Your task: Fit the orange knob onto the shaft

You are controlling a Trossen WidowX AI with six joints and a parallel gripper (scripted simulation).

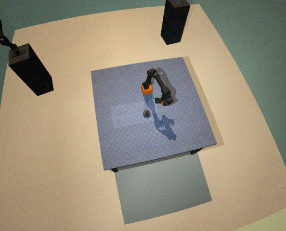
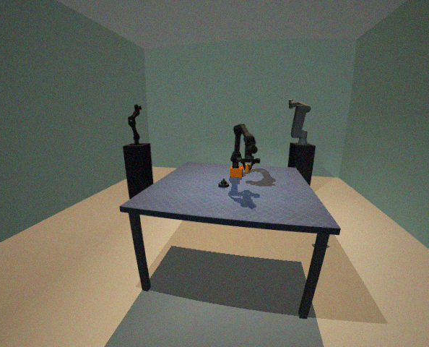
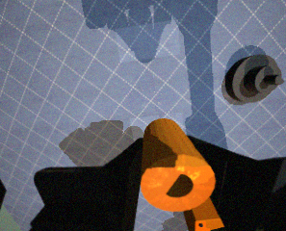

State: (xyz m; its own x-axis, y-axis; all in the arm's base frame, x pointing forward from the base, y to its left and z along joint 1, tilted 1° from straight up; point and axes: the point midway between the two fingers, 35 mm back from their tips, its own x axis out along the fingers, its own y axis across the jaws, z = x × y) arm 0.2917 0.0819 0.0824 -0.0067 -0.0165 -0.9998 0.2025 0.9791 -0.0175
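Right now the dark shaft is 1 cm ahead of my gripper tip, 19 cm to the right of it and 10 cm below it. From my gripper tip the other things lie so: orange knob (2 cm above).
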